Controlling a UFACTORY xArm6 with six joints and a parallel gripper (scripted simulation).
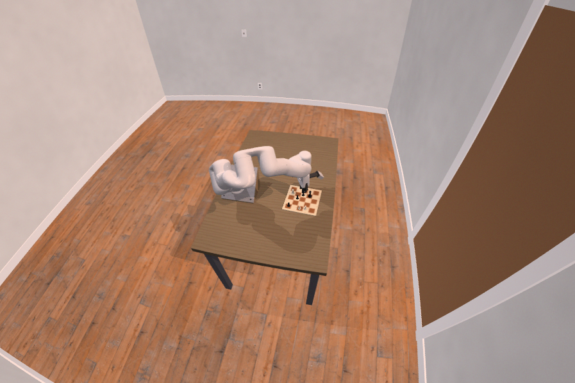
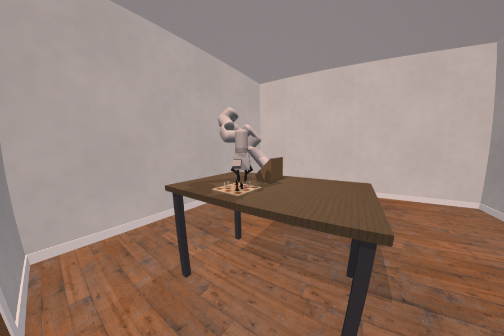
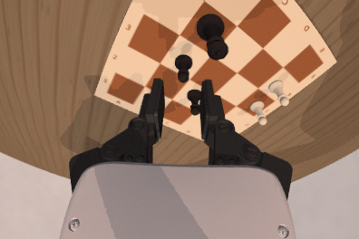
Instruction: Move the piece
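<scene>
Right now the tall black piece is 5 cm ahead of my hand, 1 cm to the right of it and 4 cm below it. From my hand the other things lie so: chessboard 4 cm to the right, 7 cm below; then white piece 7 cm behind, 1 cm to the left, 5 cm below.
</scene>
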